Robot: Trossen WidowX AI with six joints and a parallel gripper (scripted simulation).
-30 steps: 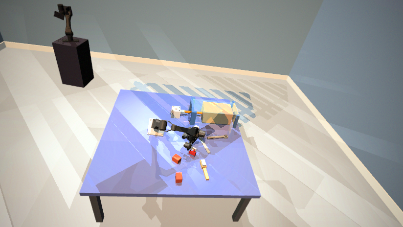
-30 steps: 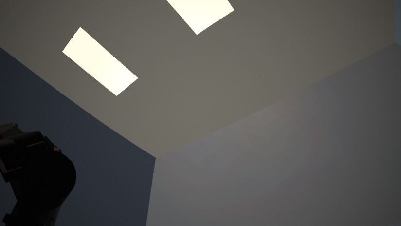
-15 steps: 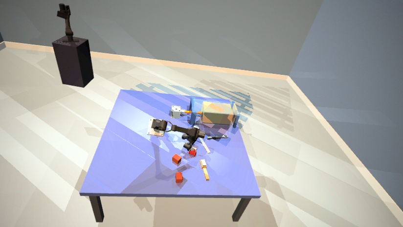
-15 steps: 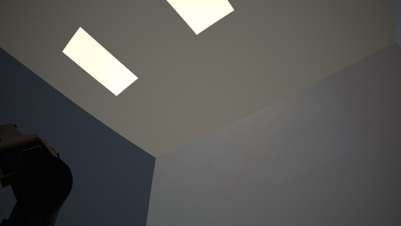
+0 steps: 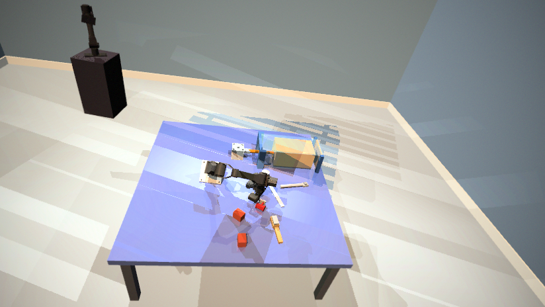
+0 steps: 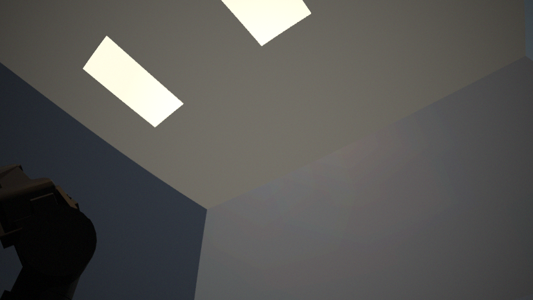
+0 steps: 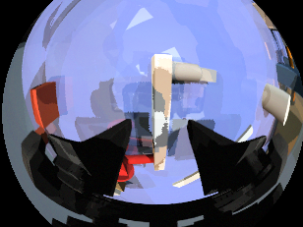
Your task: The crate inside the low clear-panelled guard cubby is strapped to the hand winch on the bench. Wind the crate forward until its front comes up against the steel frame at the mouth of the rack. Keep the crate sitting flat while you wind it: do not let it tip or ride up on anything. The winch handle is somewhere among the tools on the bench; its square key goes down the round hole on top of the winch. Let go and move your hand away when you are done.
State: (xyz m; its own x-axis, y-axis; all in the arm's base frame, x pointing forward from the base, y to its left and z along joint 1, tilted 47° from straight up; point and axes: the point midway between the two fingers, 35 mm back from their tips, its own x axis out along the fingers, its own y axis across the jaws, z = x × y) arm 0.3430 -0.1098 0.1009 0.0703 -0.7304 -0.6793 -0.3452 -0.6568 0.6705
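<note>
The winch handle lies 1 cm to the right of my gripper tip, 1 cm ahead of it and 1 cm above it. From my gripper tip the other things lie so: red piece (5 cm to the right, 3 cm ahead, 1 cm above); then orange brush (21 cm to the right, 14 cm ahead, 1 cm above); then flat bar (13 cm ahead, 7 cm to the left, 1 cm below).
</note>
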